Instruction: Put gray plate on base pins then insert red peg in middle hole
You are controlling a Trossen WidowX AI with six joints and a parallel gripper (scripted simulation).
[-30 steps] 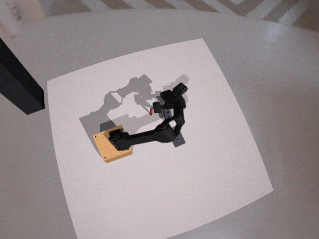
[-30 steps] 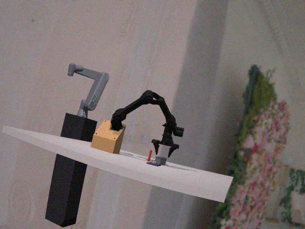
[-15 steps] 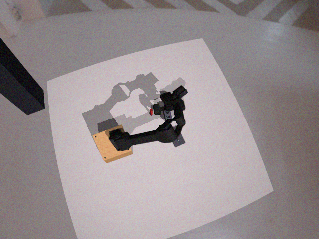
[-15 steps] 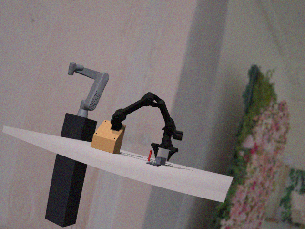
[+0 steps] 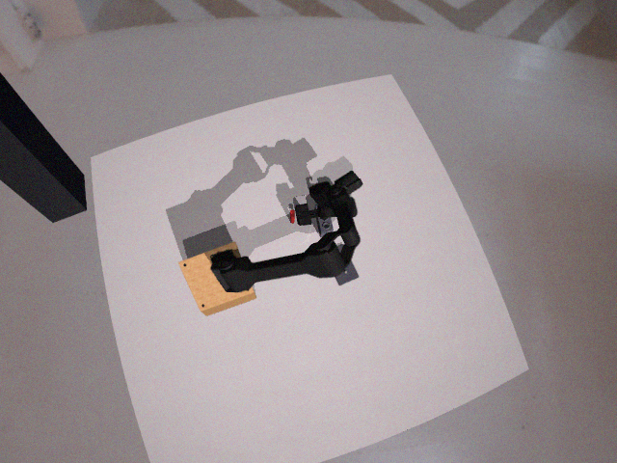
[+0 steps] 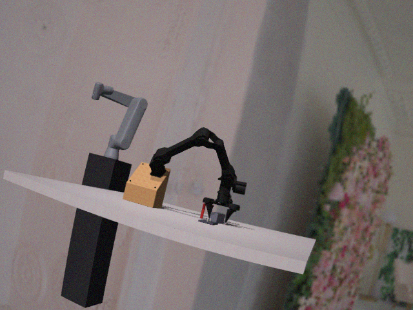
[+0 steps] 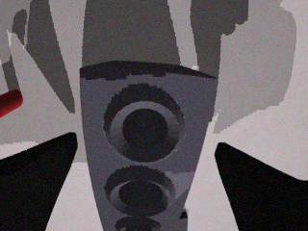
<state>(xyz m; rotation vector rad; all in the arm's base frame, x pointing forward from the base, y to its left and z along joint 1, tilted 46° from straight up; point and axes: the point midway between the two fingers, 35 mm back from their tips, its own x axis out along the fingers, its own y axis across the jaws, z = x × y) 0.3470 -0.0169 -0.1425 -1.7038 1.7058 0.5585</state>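
My gripper tip is 3 cm below the gray plate. Round my gripper tip: dark base (15 cm to the right); red peg (10 cm behind, 4 cm to the left, 3 cm above).
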